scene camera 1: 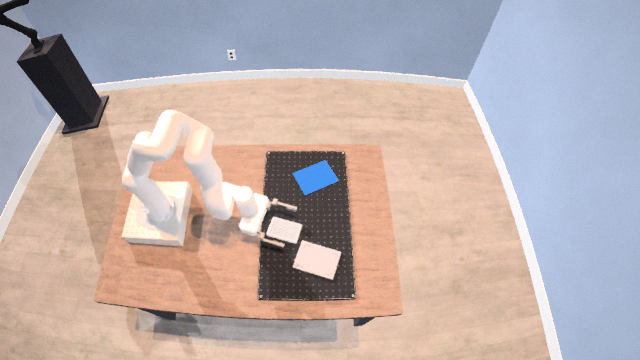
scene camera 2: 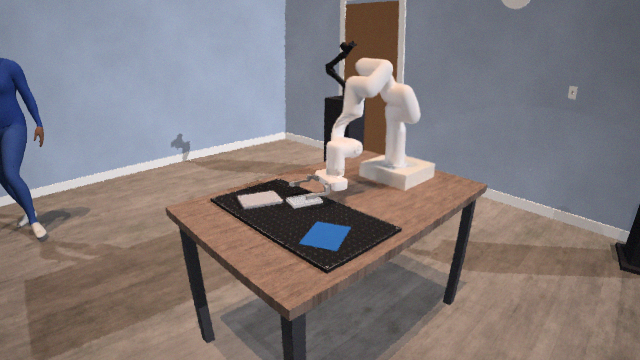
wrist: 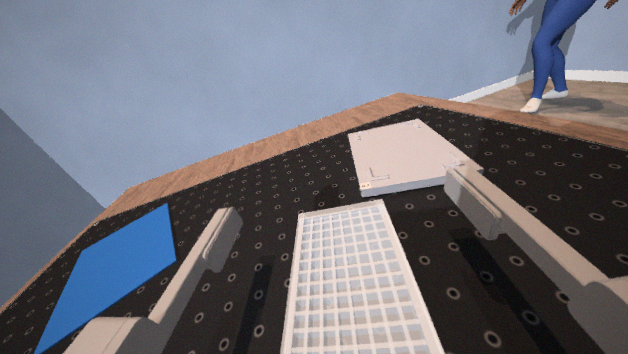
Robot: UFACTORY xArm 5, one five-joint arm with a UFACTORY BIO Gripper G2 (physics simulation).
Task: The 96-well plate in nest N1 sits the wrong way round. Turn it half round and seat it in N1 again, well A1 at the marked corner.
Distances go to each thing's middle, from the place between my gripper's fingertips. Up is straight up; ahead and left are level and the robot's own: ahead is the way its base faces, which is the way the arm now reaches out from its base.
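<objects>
96-well plate (wrist: 350,279): my hand is 50 mm above it, 30 mm past it and 10 mm to the right of it. Measured from my hand, nest N1 (scene camera 1: 318,260) is 140 mm to the right, 80 mm ahead and 50 mm below; the flat blue rectangle (scene camera 2: 322,235) is 250 mm to the left, 140 mm ahead and 50 mm below.
</objects>
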